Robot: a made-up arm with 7 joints.
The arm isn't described. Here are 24 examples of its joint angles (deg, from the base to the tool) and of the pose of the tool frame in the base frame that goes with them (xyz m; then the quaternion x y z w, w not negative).
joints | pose
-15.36 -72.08 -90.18 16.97 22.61 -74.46 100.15 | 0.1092 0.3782 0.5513 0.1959 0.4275 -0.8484 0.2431
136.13 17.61 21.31 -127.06 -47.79 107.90 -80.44 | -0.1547 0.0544 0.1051 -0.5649 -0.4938 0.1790 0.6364
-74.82 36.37 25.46 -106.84 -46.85 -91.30 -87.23 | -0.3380 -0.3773 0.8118 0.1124 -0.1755 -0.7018 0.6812
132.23 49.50 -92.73 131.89 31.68 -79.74 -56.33 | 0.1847 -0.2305 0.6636 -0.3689 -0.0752 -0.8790 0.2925
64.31 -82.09 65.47 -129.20 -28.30 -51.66 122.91 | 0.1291 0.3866 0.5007 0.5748 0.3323 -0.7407 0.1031
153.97 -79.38 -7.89 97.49 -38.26 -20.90 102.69 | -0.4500 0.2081 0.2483 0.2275 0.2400 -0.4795 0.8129
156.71 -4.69 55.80 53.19 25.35 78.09 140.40 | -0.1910 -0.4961 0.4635 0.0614 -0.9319 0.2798 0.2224
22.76 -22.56 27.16 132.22 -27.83 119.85 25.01 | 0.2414 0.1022 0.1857 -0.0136 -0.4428 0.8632 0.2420
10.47 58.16 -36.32 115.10 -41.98 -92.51 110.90 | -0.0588 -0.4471 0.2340 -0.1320 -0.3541 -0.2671 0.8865
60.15 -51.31 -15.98 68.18 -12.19 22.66 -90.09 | 0.2870 -0.0500 0.1497 -0.8552 0.1137 -0.5035 0.0470
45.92 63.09 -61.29 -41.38 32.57 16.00 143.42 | 0.2961 -0.1088 0.5671 0.3422 -0.4167 0.7274 0.4244
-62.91 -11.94 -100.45 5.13 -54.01 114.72 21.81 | 0.0654 -0.3872 0.5782 -0.0702 -0.6848 -0.6741 0.2676
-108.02 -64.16 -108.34 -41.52 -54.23 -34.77 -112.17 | 0.1025 -0.1027 0.6272 -0.2500 0.6135 -0.0565 0.7469
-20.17 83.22 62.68 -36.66 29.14 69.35 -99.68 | -0.1032 0.1117 0.4298 -0.2925 0.6642 0.3424 0.5967
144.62 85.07 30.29 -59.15 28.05 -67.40 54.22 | -0.1633 -0.0856 0.2045 -0.5535 0.3502 -0.6648 0.3592
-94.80 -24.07 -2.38 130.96 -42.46 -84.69 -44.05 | -0.1043 0.1263 0.8662 0.2544 0.5414 0.7764 0.1986
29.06 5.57 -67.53 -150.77 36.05 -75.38 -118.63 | -0.3570 -0.0161 0.4665 0.2961 -0.2235 -0.8806 0.2947
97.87 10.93 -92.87 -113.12 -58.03 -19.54 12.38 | -0.2162 -0.1202 0.3496 0.7542 -0.4066 0.0643 0.5116
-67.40 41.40 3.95 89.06 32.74 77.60 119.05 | -0.0812 -0.3072 0.1102 0.5258 0.1237 0.1874 0.8204
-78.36 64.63 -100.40 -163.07 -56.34 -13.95 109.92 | 0.0044 0.0395 0.3143 0.1398 -0.0063 -0.9901 0.0129
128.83 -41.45 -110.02 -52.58 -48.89 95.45 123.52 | -0.5002 0.0857 0.2642 0.5073 0.4826 -0.6209 0.3523
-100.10 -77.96 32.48 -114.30 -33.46 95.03 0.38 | -0.3271 0.1466 0.3584 -0.4223 0.2974 -0.5414 0.6634
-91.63 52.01 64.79 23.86 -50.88 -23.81 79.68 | -0.4040 -0.2677 0.3517 0.6271 0.2711 0.4055 0.6073
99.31 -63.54 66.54 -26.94 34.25 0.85 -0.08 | -0.0101 -0.0849 0.4119 0.3557 0.5586 0.5626 0.4948
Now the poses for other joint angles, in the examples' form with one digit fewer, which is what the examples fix.
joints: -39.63 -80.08 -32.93 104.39 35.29 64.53 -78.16
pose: 0.067 -0.165 0.732 0.045 0.167 -0.964 0.203
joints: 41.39 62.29 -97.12 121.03 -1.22 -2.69 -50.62
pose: -0.267 -0.237 0.629 0.672 -0.316 -0.450 0.496
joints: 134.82 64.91 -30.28 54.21 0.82 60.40 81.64
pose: 0.229 -0.317 0.590 -0.298 -0.589 0.504 0.556
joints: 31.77 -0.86 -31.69 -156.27 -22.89 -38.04 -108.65
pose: 0.004 -0.104 0.065 0.628 -0.683 -0.354 0.116
